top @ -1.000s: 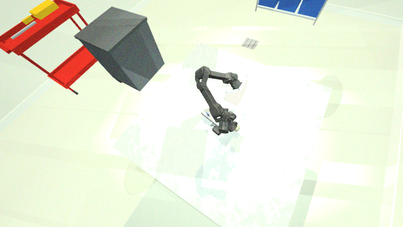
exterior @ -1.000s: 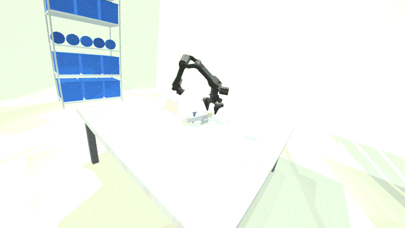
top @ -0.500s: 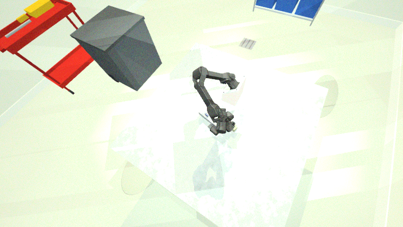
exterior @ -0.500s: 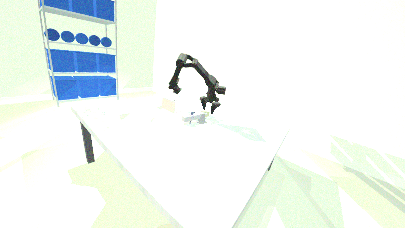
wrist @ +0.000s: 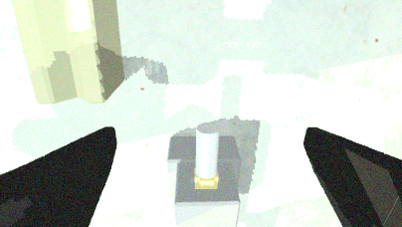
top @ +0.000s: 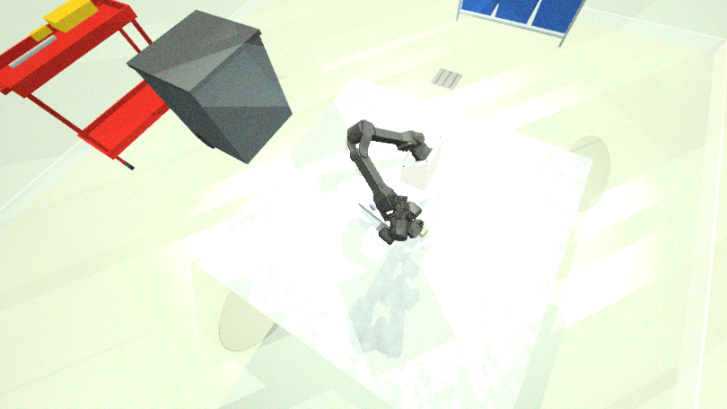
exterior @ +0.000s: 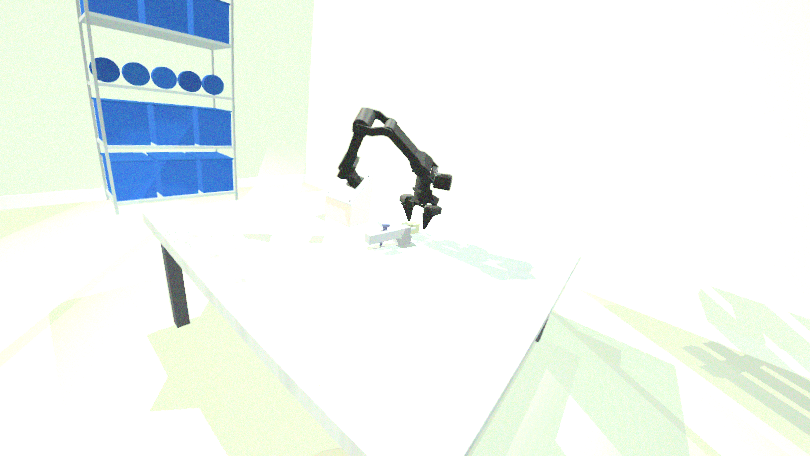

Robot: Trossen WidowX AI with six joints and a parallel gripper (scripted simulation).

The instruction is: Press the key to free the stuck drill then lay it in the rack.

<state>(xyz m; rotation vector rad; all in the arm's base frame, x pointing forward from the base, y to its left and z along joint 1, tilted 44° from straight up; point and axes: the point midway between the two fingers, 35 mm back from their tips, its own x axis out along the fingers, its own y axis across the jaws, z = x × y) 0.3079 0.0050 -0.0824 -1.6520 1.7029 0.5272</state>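
The drill lies 10 mm behind my gripper tip, 70 mm to the right of it and 20 mm below it. The rest, counted from my gripper tip: small blue key: 30 mm behind, 150 mm to the right, 10 mm below; pale holder block: 30 mm behind, 120 mm to the right, 30 mm below; olive block: 70 mm behind, 50 mm to the left, 50 mm below.
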